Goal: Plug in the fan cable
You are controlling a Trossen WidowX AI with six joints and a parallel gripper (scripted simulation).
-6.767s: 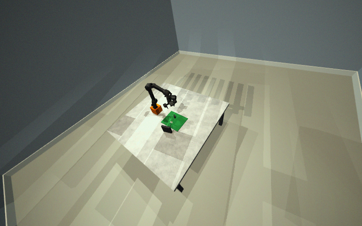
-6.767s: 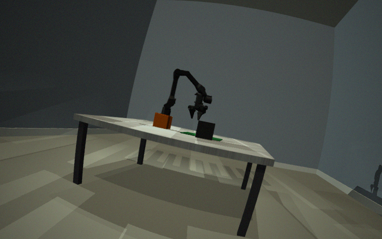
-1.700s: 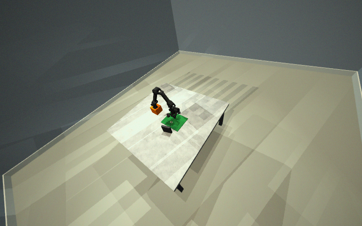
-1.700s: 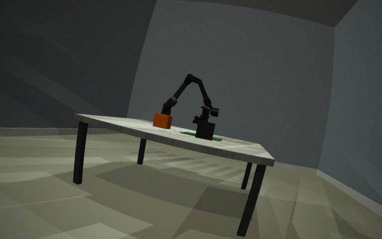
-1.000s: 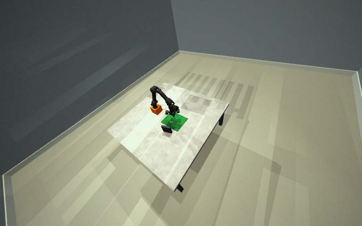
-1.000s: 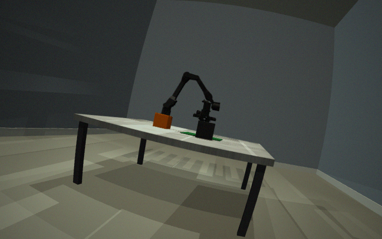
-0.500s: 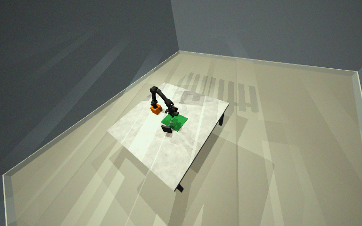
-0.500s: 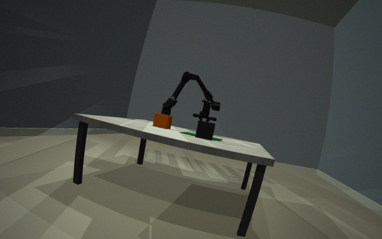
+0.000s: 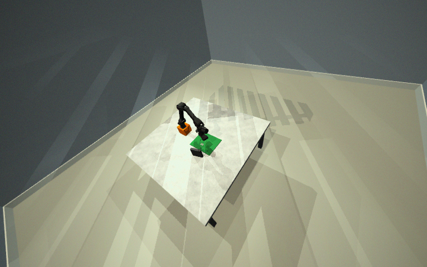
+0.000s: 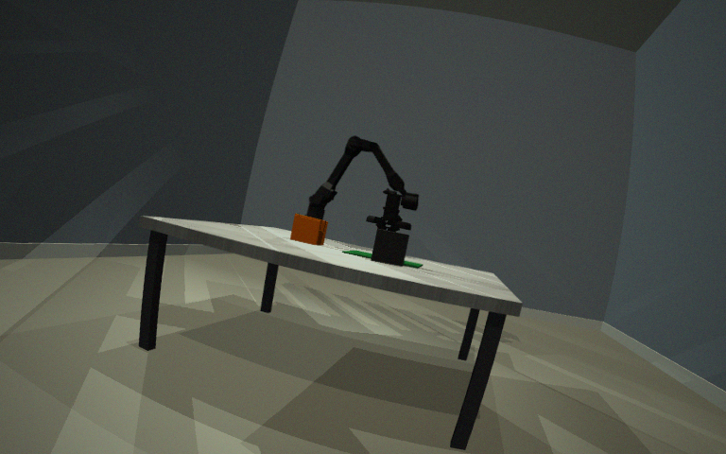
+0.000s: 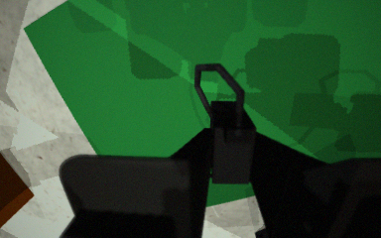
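Right now the white four-pin fan header is 6 cm below my gripper tip, 4 cm to the right of it and 1 cm ahead of it. The rest, counted from my gripper tip: black fan 16 cm to the right, 8 cm ahead; then board 8 cm below, 1 cm to the left, 1 cm ahead; then black plug 1 cm above.
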